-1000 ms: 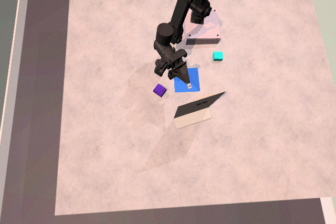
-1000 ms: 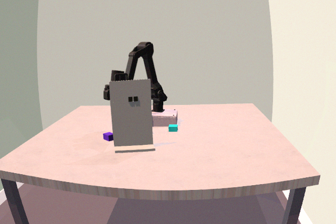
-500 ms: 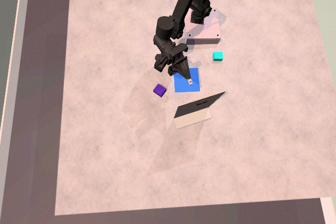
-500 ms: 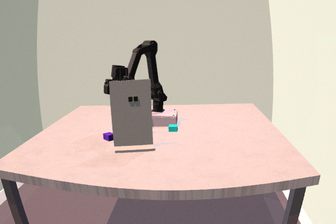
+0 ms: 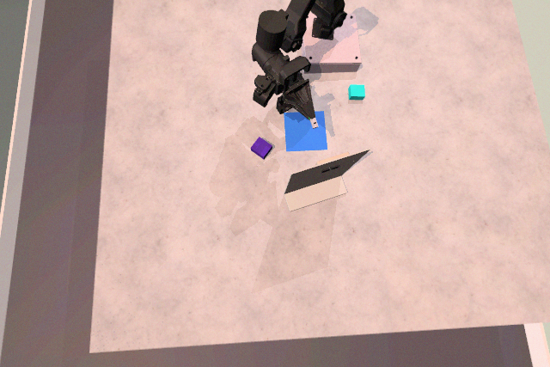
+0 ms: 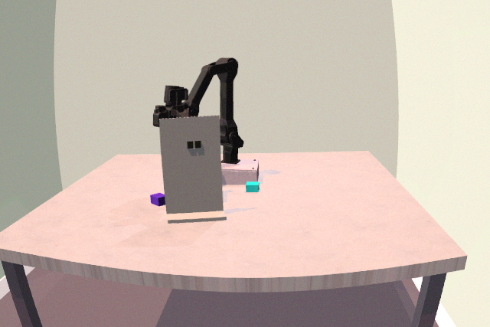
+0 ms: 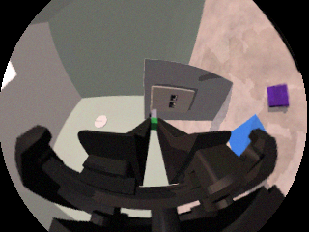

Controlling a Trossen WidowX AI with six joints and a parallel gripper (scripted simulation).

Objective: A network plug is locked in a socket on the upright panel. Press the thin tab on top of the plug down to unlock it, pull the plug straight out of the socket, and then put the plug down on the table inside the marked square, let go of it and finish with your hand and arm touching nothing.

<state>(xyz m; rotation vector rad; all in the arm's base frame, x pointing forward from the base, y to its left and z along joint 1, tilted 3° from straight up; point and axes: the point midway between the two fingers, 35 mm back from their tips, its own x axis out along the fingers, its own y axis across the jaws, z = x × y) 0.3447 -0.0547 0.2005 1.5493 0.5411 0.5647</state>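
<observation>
My gripper tip is 270 mm above the blue marked square, 70 mm past it and 10 mm to the right of it. The rest, counted from my gripper tip: upright grey panel (140 mm below, 100 mm ahead, 50 mm to the left); then purple cube (250 mm below, 110 mm to the right, 10 mm ahead); then green network plug (10 mm ahead).
</observation>
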